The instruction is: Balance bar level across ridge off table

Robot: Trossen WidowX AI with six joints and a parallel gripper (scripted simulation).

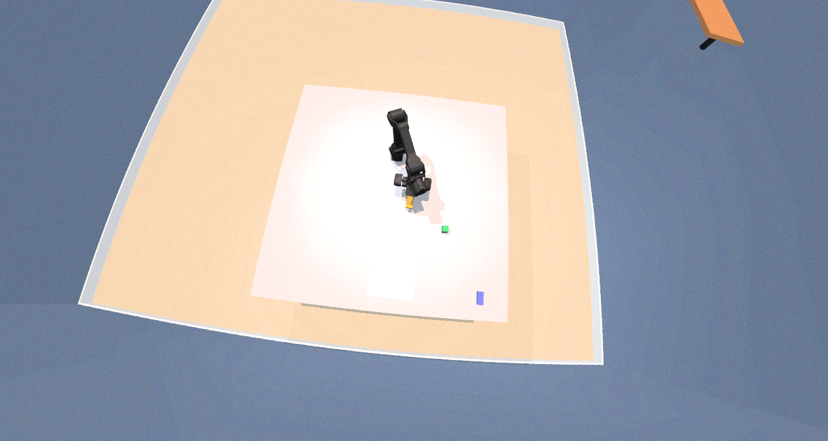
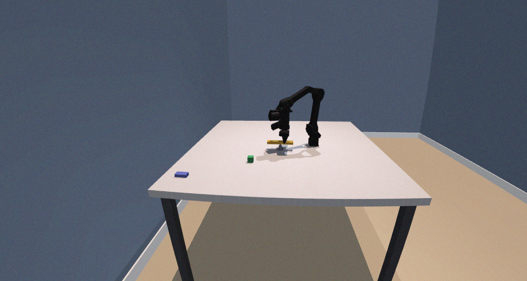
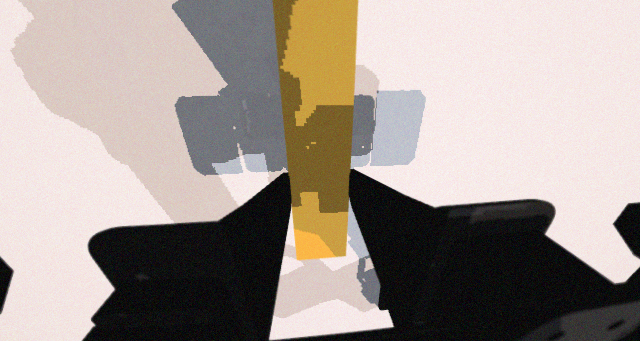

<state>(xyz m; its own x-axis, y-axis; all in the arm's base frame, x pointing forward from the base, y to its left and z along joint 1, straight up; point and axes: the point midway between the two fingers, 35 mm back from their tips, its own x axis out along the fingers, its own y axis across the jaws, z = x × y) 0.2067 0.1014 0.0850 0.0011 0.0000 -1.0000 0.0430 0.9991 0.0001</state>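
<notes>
Right now my gripper tip is 3 cm short of the yellow bar. Round my gripper tip: green cube (20 cm ahead, 20 cm to the left, 3 cm below); then flat blue block (53 cm ahead, 40 cm to the left, 4 cm below).
</notes>
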